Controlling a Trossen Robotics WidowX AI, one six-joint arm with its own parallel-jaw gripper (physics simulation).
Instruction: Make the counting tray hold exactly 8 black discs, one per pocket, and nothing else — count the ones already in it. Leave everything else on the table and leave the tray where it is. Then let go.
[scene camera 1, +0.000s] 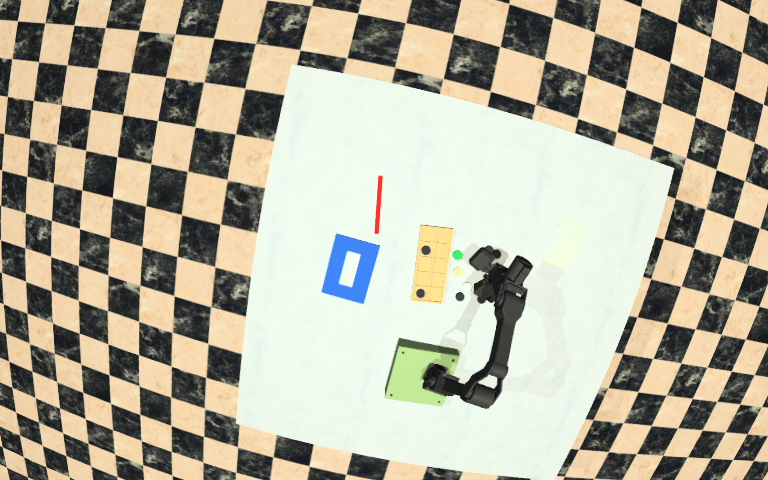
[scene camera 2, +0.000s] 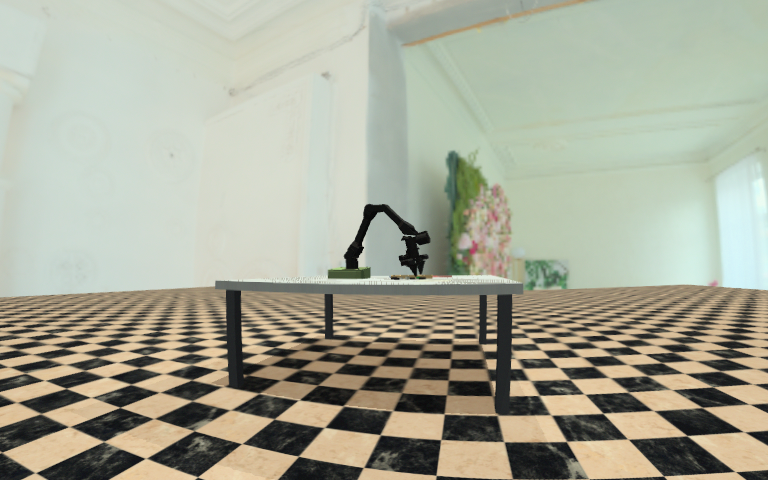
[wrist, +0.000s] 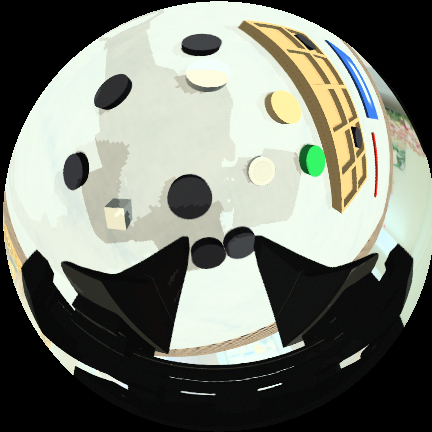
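Observation:
The tan counting tray (scene camera 1: 428, 234) (wrist: 311, 95) has two black discs in separate pockets, one disc (scene camera 1: 425, 250) (wrist: 357, 136) and another disc (scene camera 1: 420, 293) (wrist: 305, 41). My gripper (scene camera 2: 417, 272) (wrist: 221, 241) is part open, pointing down low over the table beside the tray. In the wrist view, two black discs, one (wrist: 208, 252) and the other (wrist: 240, 242), appear side by side between the fingertips, not gripped. More loose black discs are a large-looking one (wrist: 190, 196), a left one (wrist: 76, 170), an upper left one (wrist: 113, 91) and a top one (wrist: 201, 44) (scene camera 1: 459, 296). The arm hides several in scene camera 1.
Near the tray lie a green disc (scene camera 1: 457, 254) (wrist: 312, 160), a yellow disc (scene camera 1: 457, 271) (wrist: 283, 106), a white disc (wrist: 207, 75) and a cream disc (wrist: 261, 170). A small cube (wrist: 118, 214), blue frame (scene camera 1: 332, 271), red bar (scene camera 1: 378, 203) and pale pad (scene camera 1: 566, 244) also show.

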